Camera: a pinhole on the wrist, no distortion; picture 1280 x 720 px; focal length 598.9 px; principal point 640.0 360.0 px. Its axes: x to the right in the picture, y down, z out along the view. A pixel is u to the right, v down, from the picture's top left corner.
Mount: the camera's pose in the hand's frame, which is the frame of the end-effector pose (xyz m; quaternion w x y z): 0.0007 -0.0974 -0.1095 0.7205 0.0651 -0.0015 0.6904
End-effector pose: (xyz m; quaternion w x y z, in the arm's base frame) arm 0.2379 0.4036 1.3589 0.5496 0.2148 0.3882 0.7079
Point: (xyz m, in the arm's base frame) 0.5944 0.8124 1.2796
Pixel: 438.9 52.7
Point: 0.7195 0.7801 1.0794
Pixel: 130.7 78.4
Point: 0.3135 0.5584 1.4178
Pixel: 906.2 146.4
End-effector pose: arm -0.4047 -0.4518 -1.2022 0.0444 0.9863 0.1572 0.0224
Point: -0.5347 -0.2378 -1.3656
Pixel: 311.4 544.3
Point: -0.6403 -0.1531 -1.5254
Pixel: 259.7 604.3
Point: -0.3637 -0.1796 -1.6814
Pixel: 503.3 295.5
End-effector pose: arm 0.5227 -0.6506 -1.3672 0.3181 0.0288 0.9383 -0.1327
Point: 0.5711 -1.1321 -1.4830
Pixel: 182.5 320.9
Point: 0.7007 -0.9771 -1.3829
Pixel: 330.2 630.8
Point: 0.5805 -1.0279 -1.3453
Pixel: 50.4 503.4
